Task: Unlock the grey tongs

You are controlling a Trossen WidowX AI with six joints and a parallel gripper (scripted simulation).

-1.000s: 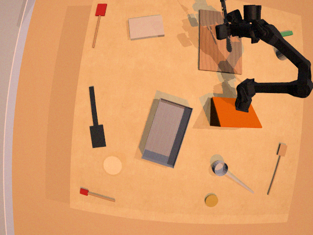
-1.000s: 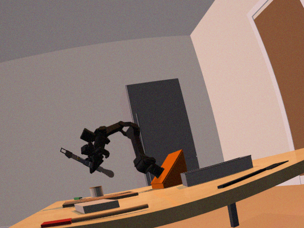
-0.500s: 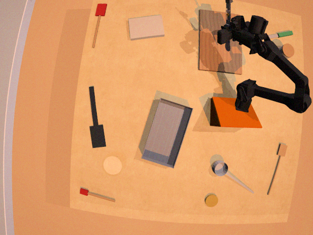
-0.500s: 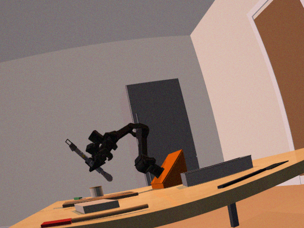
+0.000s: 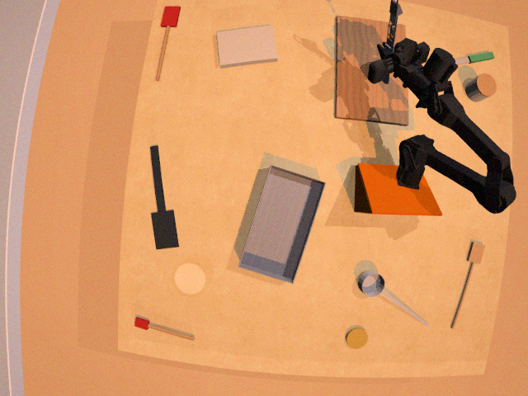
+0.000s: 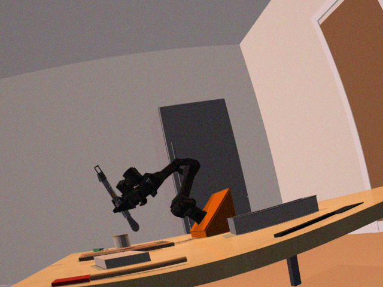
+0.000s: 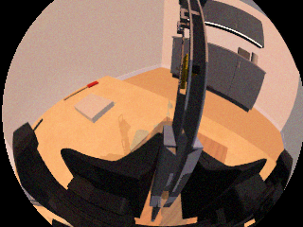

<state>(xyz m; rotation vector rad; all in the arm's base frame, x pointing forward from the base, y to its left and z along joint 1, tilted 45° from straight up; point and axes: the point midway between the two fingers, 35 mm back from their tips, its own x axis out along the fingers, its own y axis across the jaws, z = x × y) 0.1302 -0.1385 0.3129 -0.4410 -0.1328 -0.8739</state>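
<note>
Right now my gripper tip is 160 mm above the wooden board and 30 mm past it. Also, from my gripper tip: black spatula 560 mm to the left, 530 mm ahead, 160 mm below; grey roasting tin 540 mm to the left, 160 mm ahead, 140 mm below.
</note>
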